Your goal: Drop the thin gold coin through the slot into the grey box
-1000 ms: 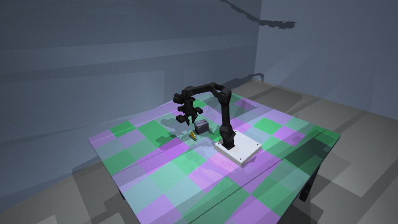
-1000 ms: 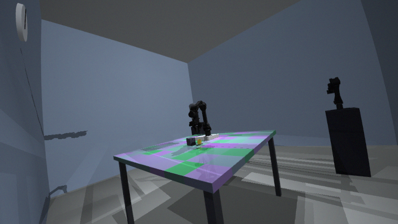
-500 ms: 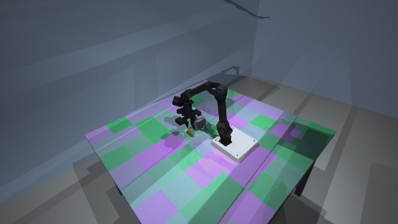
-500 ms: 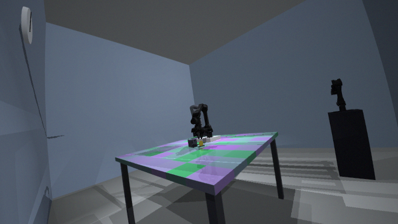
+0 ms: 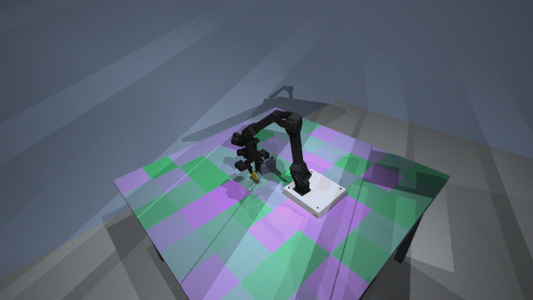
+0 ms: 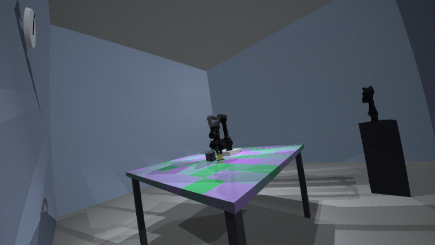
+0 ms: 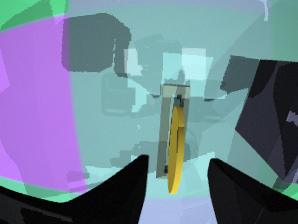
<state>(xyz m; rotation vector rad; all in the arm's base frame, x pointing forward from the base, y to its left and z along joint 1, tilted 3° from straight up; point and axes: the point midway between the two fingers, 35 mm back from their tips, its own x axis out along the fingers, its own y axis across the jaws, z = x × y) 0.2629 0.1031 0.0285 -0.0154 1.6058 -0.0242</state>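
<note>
Now: the gold coin 20 mm below my gripper tip.
</note>
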